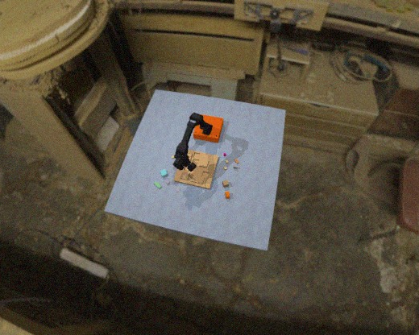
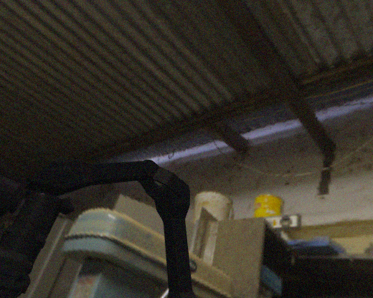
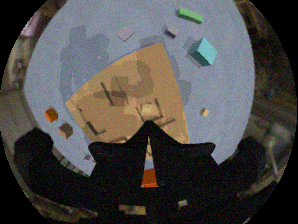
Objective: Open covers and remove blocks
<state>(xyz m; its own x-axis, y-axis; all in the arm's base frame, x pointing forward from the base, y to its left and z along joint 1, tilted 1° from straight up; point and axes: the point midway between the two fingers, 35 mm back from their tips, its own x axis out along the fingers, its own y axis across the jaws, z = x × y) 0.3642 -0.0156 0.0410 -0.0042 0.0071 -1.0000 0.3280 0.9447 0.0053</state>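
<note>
Right now the tan puzzle board is 60 mm below my gripper tip, 50 mm to the left of it and 30 mm behind it. The rest, counted from my gripper tip: brown block (330 mm to the left, 60 mm below, 10 mm behind); then green block (210 mm ahead, 170 mm to the right, 80 mm below); then cyan block (160 mm to the right, 100 mm ahead, 70 mm below).
</note>
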